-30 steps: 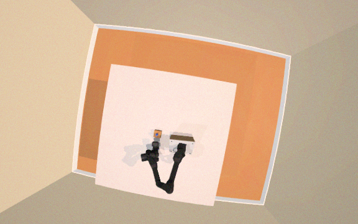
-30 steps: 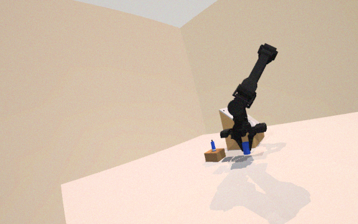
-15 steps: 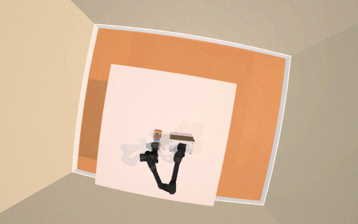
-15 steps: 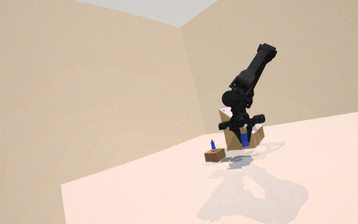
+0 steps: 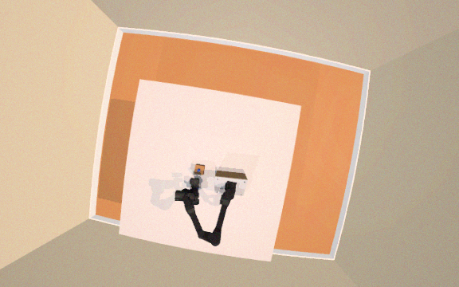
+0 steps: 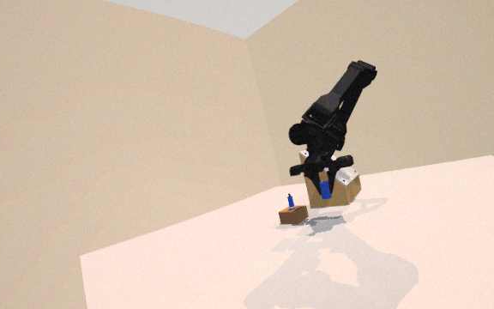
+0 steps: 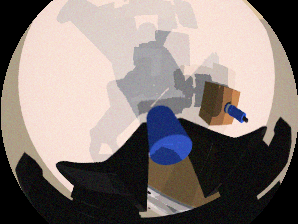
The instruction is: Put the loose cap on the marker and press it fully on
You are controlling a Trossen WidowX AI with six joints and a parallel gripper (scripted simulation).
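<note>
My gripper tip is 130 mm to the left of the brown holder block, 60 mm above it and 20 mm short of it. Also, from my gripper tip: blue cap 10 mm above.
</note>
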